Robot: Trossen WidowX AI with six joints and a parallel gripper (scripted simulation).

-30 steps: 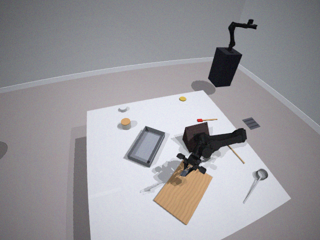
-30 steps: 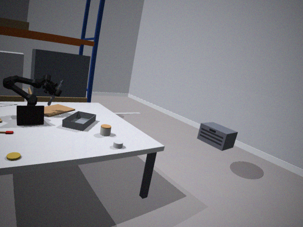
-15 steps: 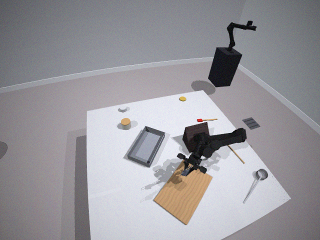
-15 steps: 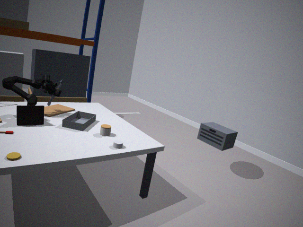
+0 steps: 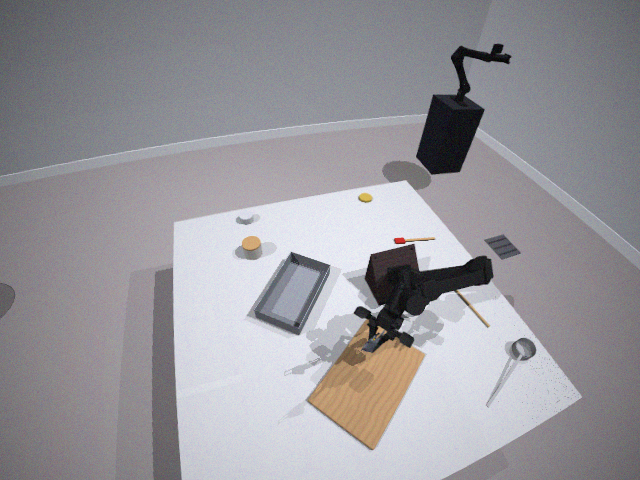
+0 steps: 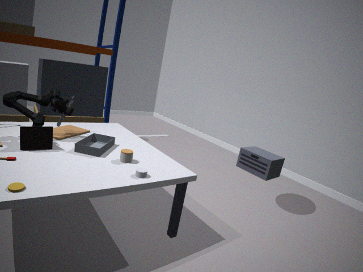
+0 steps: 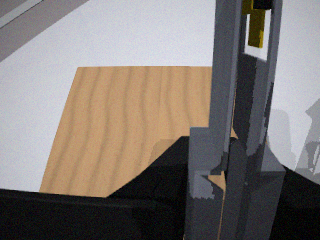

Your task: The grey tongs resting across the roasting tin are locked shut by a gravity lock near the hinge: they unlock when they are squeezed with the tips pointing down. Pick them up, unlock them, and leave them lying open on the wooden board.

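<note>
Right now my gripper tip is 150 mm above the wooden board, 30 mm to the right of it and 20 mm past it. From my gripper tip the other things lie so: grey roasting tin (340 mm to the right, 160 mm ahead, 130 mm below); then yellow disc (860 mm to the right, 320 mm behind, 150 mm below); then red spatula (520 mm to the right, 420 mm behind, 150 mm below).
</note>
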